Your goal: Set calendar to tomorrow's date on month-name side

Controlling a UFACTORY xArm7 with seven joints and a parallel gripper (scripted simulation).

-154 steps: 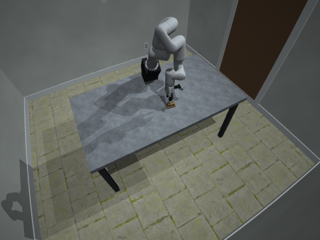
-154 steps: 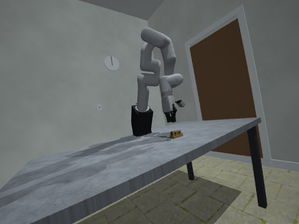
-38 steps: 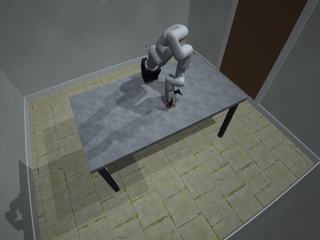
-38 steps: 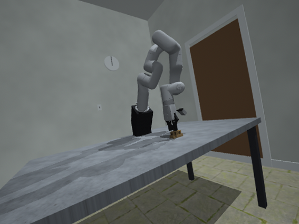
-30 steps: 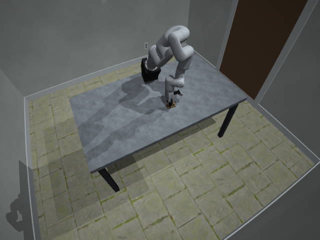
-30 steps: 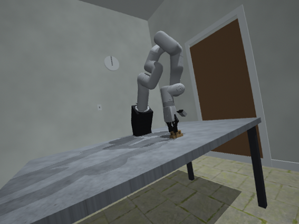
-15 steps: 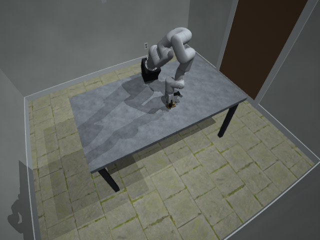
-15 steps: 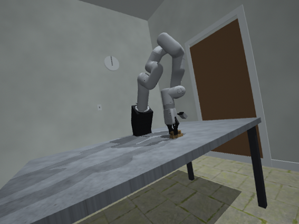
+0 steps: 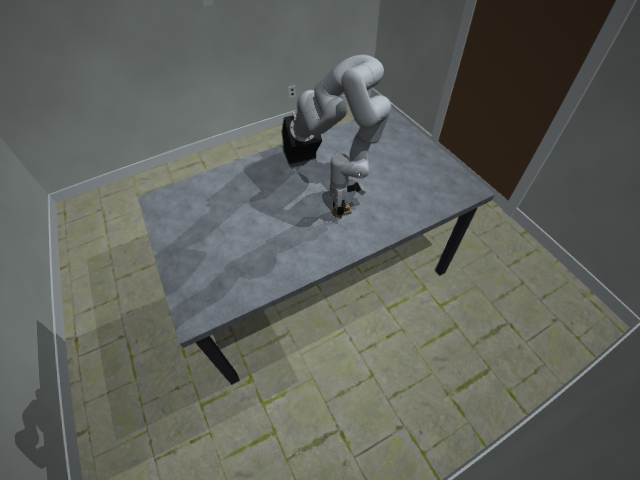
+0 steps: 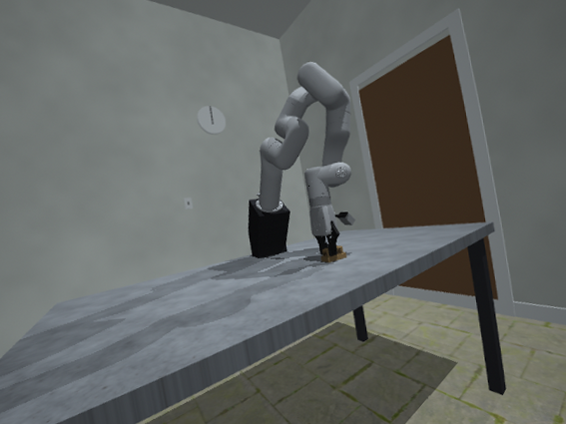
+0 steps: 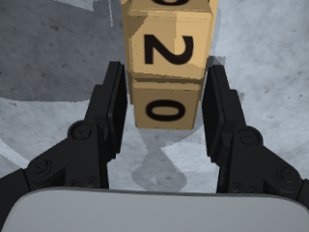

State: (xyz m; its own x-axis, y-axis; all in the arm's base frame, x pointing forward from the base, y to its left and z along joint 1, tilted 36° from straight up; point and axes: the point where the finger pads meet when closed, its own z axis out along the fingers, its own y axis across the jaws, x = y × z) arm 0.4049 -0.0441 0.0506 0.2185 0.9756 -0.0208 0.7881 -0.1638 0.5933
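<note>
The wooden calendar tray is 3 cm below my hand and 2 cm to the left of it.
</note>
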